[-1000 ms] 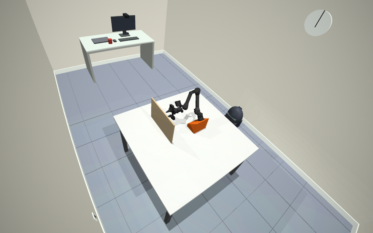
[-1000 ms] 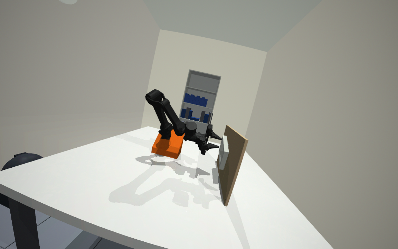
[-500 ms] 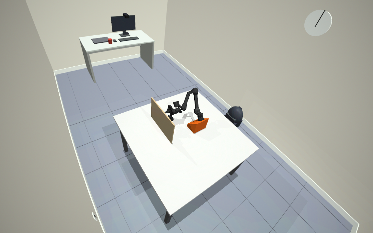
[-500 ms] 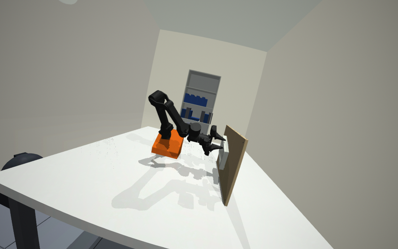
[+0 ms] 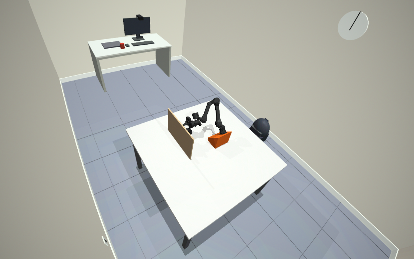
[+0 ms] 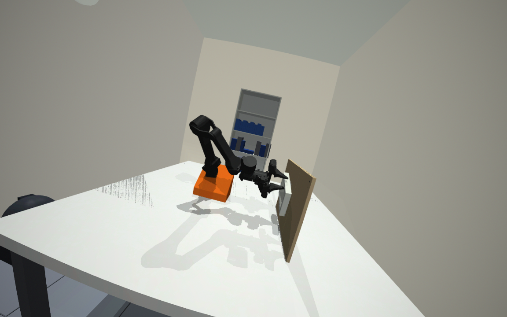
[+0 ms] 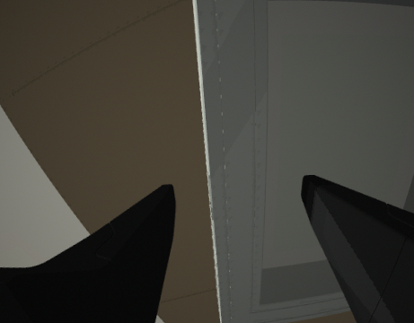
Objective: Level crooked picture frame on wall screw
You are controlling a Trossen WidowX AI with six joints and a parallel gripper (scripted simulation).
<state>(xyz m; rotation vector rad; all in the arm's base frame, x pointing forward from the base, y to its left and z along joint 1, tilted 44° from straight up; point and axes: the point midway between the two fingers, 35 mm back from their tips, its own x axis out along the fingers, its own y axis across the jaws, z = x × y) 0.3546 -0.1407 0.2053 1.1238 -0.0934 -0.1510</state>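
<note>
The pale grey picture frame is 50 mm below my gripper tip, 10 mm to the left of it and 10 mm ahead of it. Round my gripper tip: wall panel 60 mm below, 20 mm ahead.
</note>
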